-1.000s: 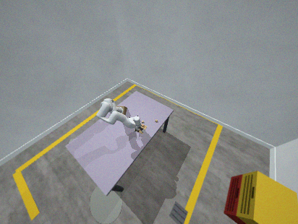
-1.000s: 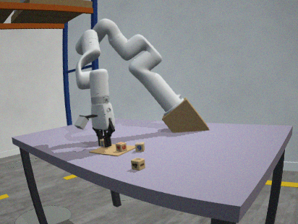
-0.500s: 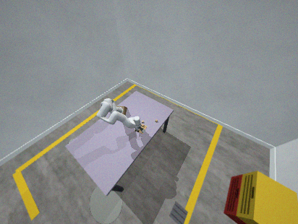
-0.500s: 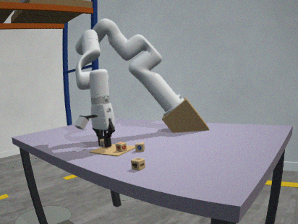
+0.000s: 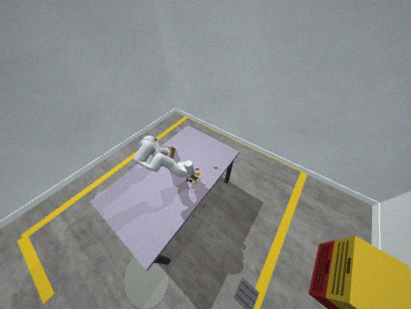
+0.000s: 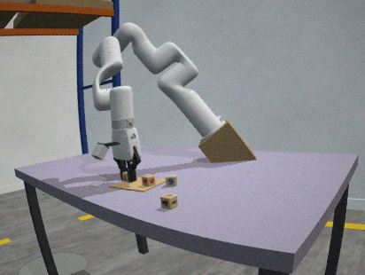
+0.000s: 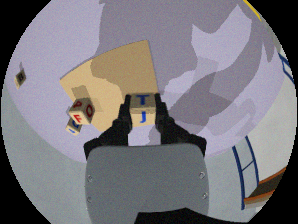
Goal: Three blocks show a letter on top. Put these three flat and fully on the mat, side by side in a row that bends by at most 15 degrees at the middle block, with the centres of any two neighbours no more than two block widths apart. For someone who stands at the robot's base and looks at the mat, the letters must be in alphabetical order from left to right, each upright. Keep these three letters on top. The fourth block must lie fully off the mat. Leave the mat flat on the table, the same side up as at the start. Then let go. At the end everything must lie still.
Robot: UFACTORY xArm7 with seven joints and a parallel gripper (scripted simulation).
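Now: the tan mat 5 cm to the left of my hand, 2 cm below it and 1 cm ahead of it.
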